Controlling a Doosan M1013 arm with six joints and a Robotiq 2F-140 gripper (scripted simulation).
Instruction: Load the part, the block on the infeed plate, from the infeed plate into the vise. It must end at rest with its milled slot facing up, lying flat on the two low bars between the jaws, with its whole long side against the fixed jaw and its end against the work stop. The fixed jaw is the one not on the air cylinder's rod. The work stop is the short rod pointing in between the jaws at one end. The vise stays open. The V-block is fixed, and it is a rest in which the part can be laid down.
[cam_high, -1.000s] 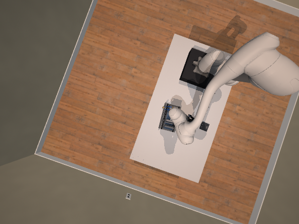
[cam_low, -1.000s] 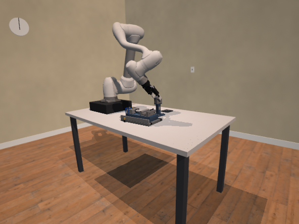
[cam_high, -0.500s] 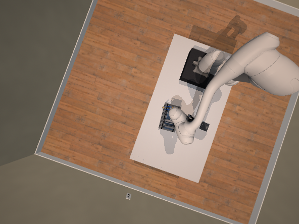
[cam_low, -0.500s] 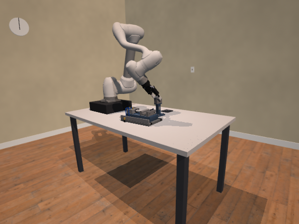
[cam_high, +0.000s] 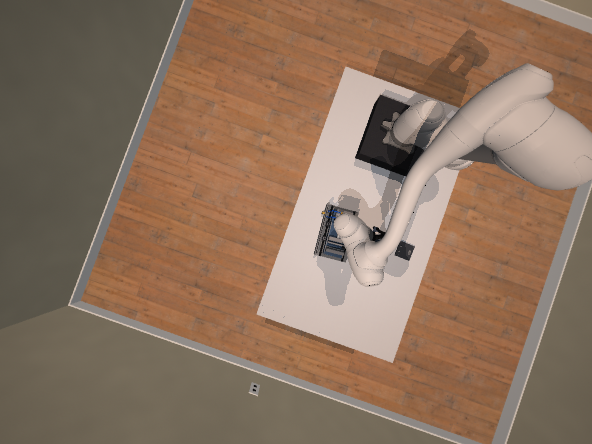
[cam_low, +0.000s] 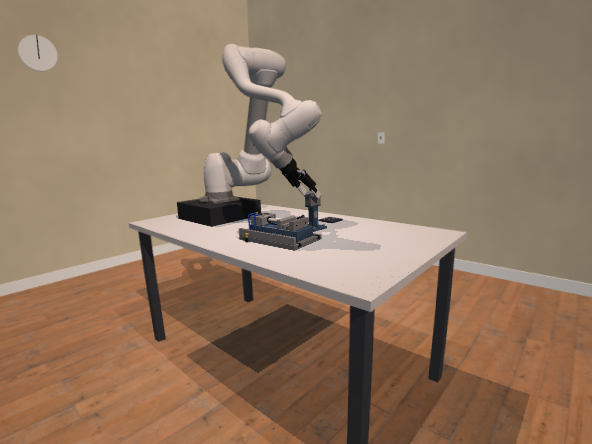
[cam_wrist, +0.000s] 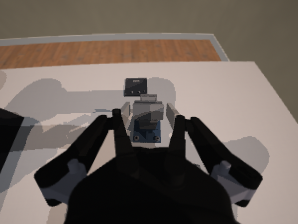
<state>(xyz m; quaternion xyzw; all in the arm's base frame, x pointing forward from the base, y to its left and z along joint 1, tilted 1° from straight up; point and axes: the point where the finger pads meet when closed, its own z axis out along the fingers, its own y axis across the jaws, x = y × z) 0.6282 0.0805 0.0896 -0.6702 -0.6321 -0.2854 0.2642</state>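
Right now my hand is 2 cm to the right of the part and 2 cm above it. Round my hand: vise base 1 cm ahead, 21 cm to the right, 14 cm below.
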